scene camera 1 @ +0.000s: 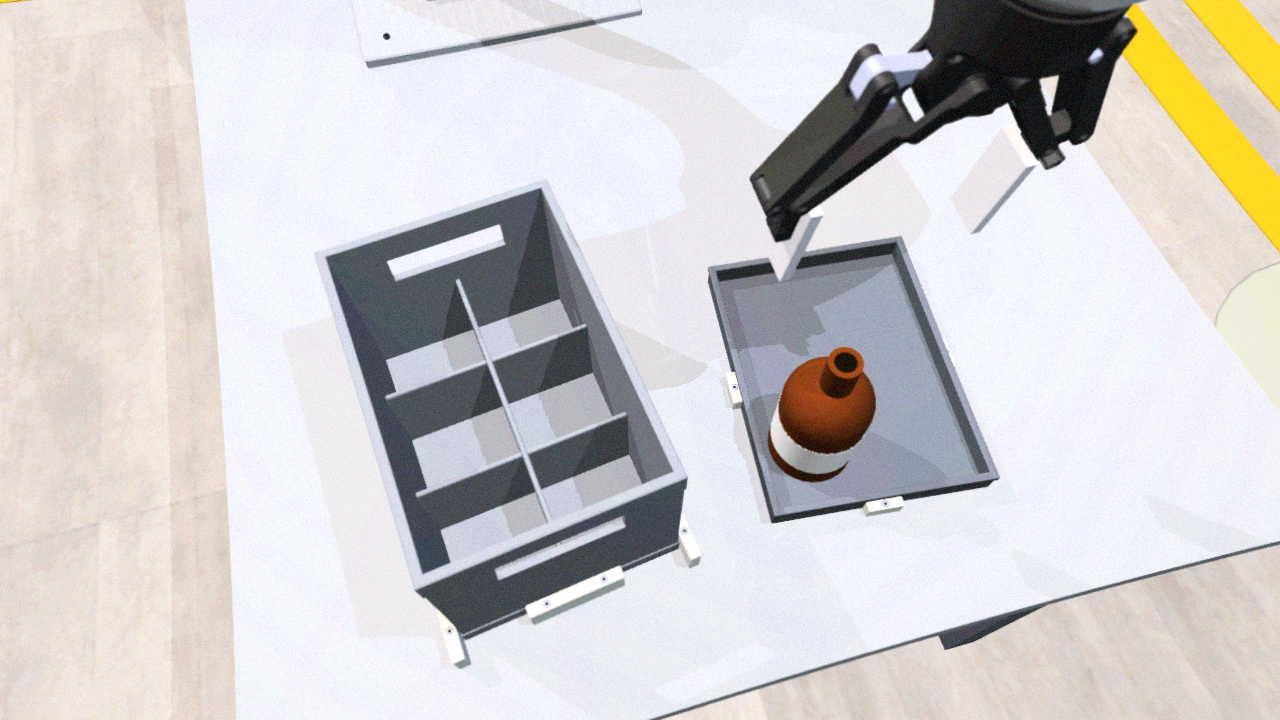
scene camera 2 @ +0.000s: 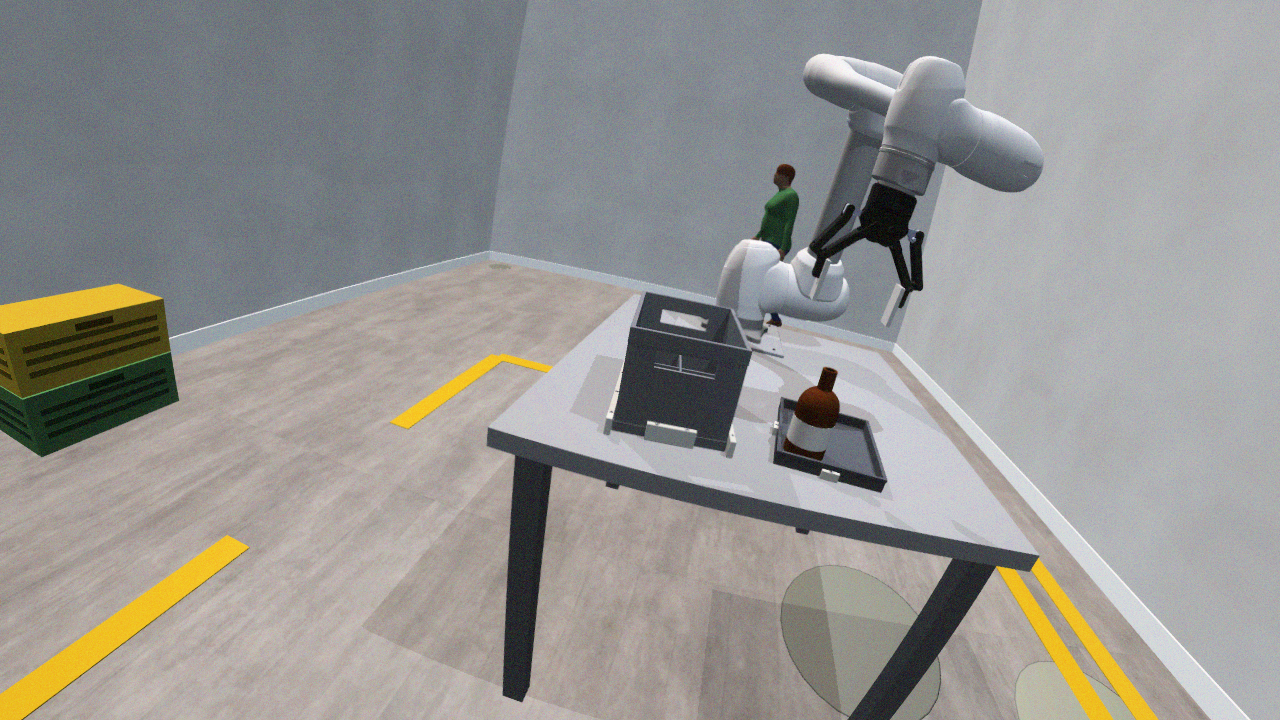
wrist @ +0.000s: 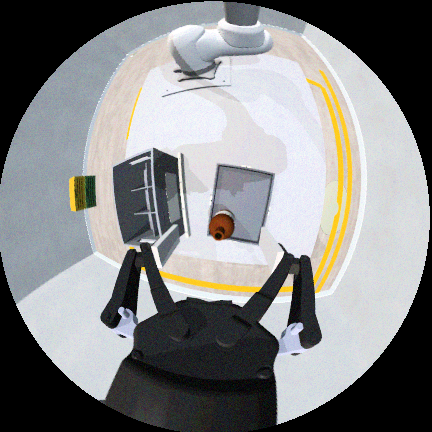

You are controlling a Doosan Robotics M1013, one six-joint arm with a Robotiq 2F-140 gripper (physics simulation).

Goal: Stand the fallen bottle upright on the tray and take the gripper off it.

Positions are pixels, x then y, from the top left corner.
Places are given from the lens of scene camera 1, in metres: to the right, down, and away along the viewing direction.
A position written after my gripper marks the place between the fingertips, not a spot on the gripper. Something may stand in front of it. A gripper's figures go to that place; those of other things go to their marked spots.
my gripper [scene camera 1: 871,237]: 0.15, -0.08, 0.56
brown bottle [scene camera 1: 827,404]: 0.14, 0.03, 0.65
